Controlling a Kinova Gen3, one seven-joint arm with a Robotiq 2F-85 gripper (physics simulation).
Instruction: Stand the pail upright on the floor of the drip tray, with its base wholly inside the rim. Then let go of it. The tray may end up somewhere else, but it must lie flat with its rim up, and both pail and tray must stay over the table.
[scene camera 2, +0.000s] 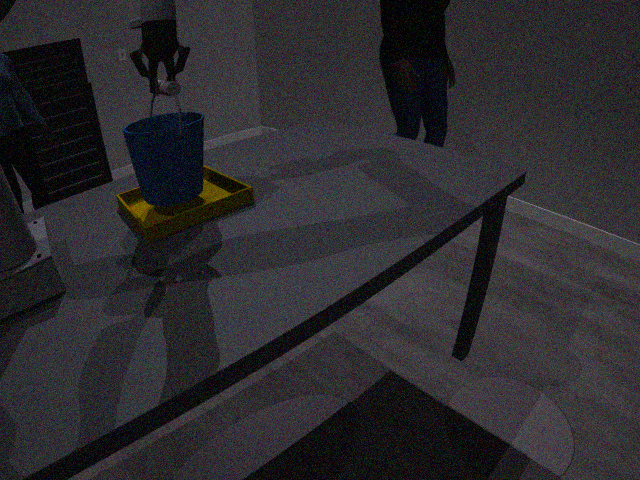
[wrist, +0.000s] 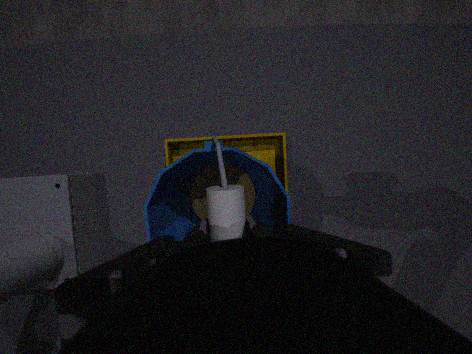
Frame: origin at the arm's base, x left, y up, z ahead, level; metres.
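Seen in the pictures: gripper, fingertip midpoint: (scene camera 2: 163, 94) (wrist: 227, 227); arm's base at its link origin: (scene camera 2: 15, 256) (wrist: 44, 254).
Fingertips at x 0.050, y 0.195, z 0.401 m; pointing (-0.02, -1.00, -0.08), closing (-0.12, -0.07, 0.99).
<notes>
Pixels of each thing's top centre, then the offset from my fingertips to it. "pt": a spot on its surface instead. Level surfaces: height alone.
- blue pail at a spot on its surface: (wrist: 162, 219) pt dy -0.092, dx -0.001, dz -0.097 m
- yellow drip tray at its top centre: (wrist: 228, 196) (scene camera 2: 178, 190) dy -0.229, dx -0.005, dz -0.007 m
- white handle grip at its top centre: (wrist: 228, 260) (scene camera 2: 164, 79) dy +0.033, dx -0.014, dz -0.001 m
- grey table at its surface level: dy -0.263 m
The blue pail (scene camera 2: 168, 160) (wrist: 162, 219) hangs roughly upright by its wire handle over the yellow drip tray (scene camera 2: 199, 215) (wrist: 264, 157). In the scene view its base appears within the rim and a little above the tray floor, with a dark shadow below it; the exact gap is hard to tell. The tray lies flat on the table, rim up. My gripper (scene camera 2: 163, 86) (wrist: 227, 227) is shut on the white handle grip (scene camera 2: 170, 88) (wrist: 226, 211), above the pail's mouth. In the wrist view the pail hides much of the tray, and its near side is hidden by the gripper.
The grey table (scene camera 2: 320, 206) extends to the right of the tray, with its dark front edge (scene camera 2: 310, 322) nearer the camera. The robot's base mount (scene camera 2: 25, 289) (wrist: 35, 210) stands at the left. Two people (scene camera 2: 421, 77) (scene camera 2: 15, 113) stand beyond the table, near a dark slatted panel (scene camera 2: 69, 124).
</notes>
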